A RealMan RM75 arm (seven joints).
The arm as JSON. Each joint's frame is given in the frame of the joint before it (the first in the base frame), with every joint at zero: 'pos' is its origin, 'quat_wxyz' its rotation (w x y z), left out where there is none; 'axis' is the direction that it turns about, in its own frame. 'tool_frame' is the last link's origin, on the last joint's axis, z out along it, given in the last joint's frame.
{
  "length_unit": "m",
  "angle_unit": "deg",
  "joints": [
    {
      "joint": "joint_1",
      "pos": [
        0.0,
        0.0,
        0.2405
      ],
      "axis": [
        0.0,
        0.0,
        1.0
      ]
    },
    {
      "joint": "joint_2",
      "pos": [
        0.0,
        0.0,
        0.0
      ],
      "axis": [
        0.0,
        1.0,
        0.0
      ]
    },
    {
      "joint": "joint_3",
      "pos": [
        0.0,
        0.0,
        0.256
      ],
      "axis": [
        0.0,
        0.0,
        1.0
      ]
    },
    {
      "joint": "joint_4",
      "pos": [
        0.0,
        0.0,
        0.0
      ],
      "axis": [
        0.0,
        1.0,
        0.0
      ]
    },
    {
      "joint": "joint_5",
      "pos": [
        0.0,
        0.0,
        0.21
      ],
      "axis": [
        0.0,
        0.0,
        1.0
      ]
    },
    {
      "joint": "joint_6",
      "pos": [
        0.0,
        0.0,
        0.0
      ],
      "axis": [
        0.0,
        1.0,
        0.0
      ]
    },
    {
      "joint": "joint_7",
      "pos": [
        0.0,
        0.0,
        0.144
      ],
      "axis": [
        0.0,
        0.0,
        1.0
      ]
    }
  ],
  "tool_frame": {
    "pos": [
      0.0,
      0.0,
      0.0
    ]
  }
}
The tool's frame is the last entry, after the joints.
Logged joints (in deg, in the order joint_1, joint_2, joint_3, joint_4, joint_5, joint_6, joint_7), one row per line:
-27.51 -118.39 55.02 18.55 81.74 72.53 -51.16
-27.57 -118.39 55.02 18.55 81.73 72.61 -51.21
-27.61 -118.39 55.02 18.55 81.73 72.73 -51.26
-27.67 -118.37 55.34 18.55 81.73 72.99 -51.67
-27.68 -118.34 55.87 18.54 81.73 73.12 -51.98
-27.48 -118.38 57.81 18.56 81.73 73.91 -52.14
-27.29 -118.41 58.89 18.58 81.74 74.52 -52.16
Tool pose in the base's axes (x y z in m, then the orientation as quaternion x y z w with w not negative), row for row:
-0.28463 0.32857 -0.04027 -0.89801 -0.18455 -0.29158 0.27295
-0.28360 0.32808 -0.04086 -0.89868 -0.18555 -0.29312 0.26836
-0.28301 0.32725 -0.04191 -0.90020 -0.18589 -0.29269 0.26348
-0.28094 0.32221 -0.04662 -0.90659 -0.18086 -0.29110 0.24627
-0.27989 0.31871 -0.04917 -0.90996 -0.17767 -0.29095 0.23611
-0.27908 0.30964 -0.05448 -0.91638 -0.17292 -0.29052 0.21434
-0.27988 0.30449 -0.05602 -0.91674 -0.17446 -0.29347 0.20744
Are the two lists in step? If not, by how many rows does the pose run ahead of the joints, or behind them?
The pose runs 2 rows ahead of the joints: the pose in row i belongs to the joints in row i + 2.
